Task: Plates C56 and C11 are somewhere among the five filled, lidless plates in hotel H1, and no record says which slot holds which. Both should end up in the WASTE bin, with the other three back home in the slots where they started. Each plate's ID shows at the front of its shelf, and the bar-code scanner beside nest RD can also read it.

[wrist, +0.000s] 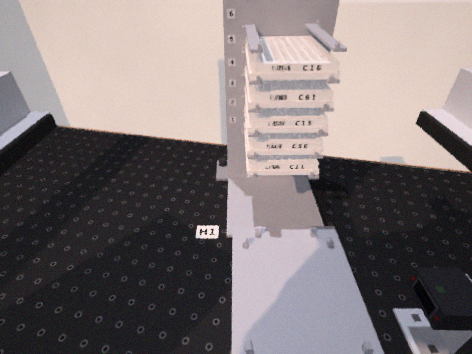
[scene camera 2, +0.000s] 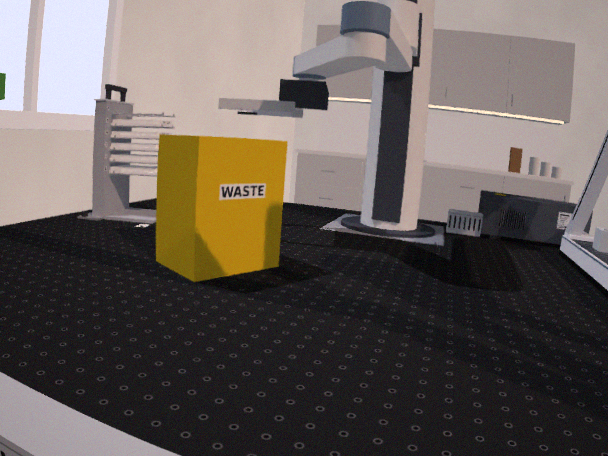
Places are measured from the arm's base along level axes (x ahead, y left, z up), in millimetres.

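Where they show: gripper, fingertip midpoint: (wrist: 235, 98) (scene camera 2: 229, 106); arm's base at its link origin: (scene camera 2: 387, 232).
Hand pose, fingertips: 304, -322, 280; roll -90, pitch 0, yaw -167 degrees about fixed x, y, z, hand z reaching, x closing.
Observation:
Things, the pixels of their top centre, and the offset from my fingertips, as dx, dy, dz. "*": a spot on its surface instead. Level surfaces: height alone.
- yellow WASTE bin at its top centre: (scene camera 2: 223, 137) +244, +122, -67
- C16 at its top centre: (wrist: 285, 47) (scene camera 2: 142, 120) -1, -237, -33
- plate C61 at its top centre: (wrist: 283, 73) (scene camera 2: 142, 131) -1, -237, -61
- C15 at its top centre: (wrist: 281, 97) (scene camera 2: 141, 143) -1, -237, -89
- plate C56 at its top centre: (wrist: 279, 118) (scene camera 2: 141, 155) -1, -237, -117
- plate C11 at its top centre: (wrist: 277, 138) (scene camera 2: 140, 166) -1, -237, -145
- pale flat platform at its top centre: (wrist: 296, 282) -43, -59, -197
- black scanner at its top centre: (wrist: 455, 289) -174, -76, -185
- H1 label at a spot on its surface: (wrist: 207, 232) * +81, -159, -267
- dark deck at its surface level: dz -267
- dark grey device at a spot on its surface: (scene camera 2: 525, 220) * -338, +688, -205
Hotel H1 (scene camera 2: 102, 160) (wrist: 280, 14) stands behind the yellow WASTE bin (scene camera 2: 240, 225) in the scene view. In the wrist view its top shelf is empty. Below it, from top down, sit a plate that seems to read C16 (wrist: 295, 68), plate C61 (wrist: 295, 97), a plate that seems to read C15 (wrist: 295, 123), plate C56 (wrist: 287, 146) and plate C11 (wrist: 285, 167). The small print is blurred. The last two are in the two lowest slots. My gripper (scene camera 2: 236, 108) (wrist: 235, 98) is open and empty, facing the hotel from a distance, above bin height.
A pale flat platform (wrist: 295, 300) with corner pegs lies before the hotel; no name shows on it. A black scanner (wrist: 447, 297) stands to its right. The H1 label (wrist: 207, 232) lies on the dark deck (scene camera 2: 350, 350). A dark grey device (scene camera 2: 525, 220) stands right of the arm column.

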